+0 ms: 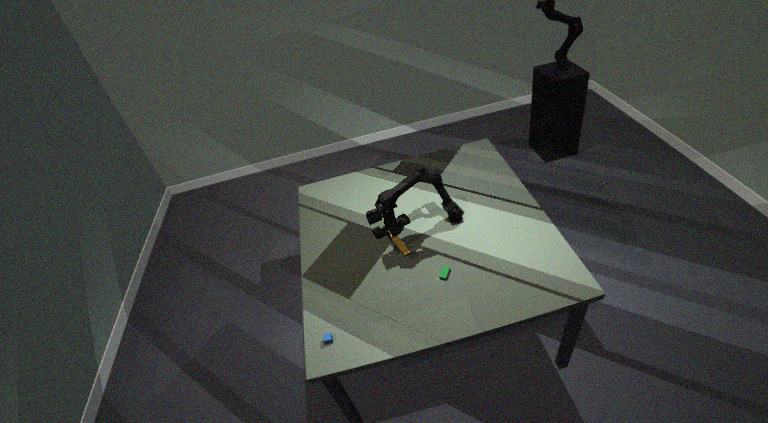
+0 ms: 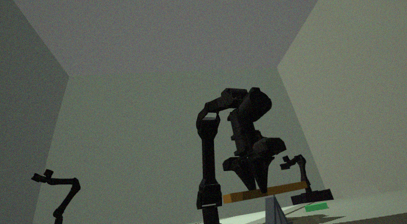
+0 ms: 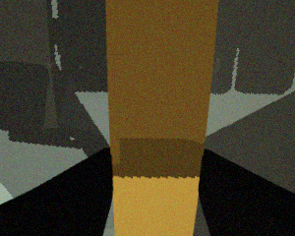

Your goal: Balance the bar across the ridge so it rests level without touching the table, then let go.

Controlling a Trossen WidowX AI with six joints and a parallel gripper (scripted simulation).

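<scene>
Right now the bar is 1 cm behind my gripper tip and 3 cm to the left of it.
</scene>
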